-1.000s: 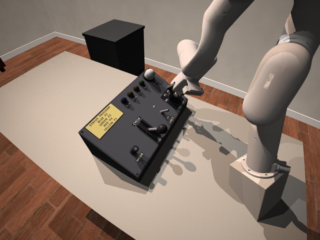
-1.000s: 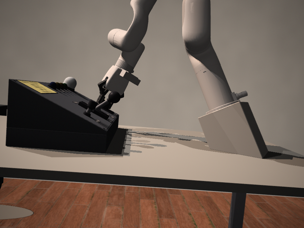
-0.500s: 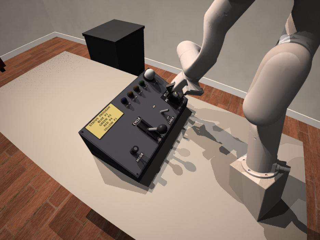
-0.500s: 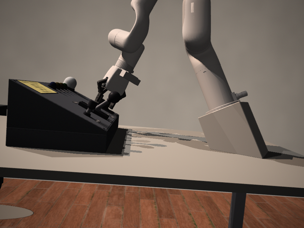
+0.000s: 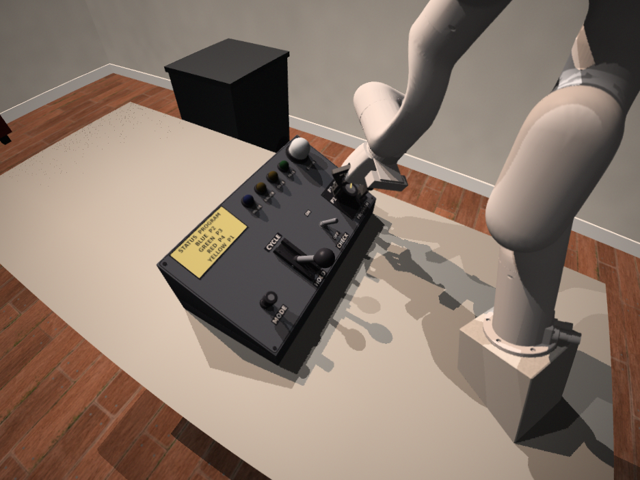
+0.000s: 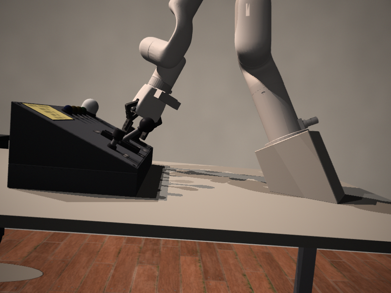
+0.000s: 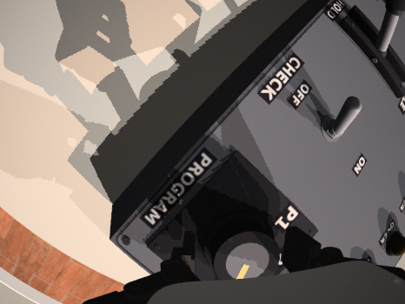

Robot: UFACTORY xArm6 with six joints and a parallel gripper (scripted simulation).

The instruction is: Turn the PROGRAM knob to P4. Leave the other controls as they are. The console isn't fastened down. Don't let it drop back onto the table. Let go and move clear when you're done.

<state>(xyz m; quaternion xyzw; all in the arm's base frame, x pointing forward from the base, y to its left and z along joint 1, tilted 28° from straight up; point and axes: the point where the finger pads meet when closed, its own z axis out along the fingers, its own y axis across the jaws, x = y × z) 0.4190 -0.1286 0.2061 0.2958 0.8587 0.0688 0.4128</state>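
My gripper is now 12 cm to the right of the check toggle, 1 cm past it and 1 cm above it. Also, from my hand: dark sloped console 18 cm to the left, 3 cm below, 2 cm ahead; then black ball lever 24 cm to the left, 4 cm behind, 1 cm above; then mode knob 36 cm to the left, 2 cm behind.
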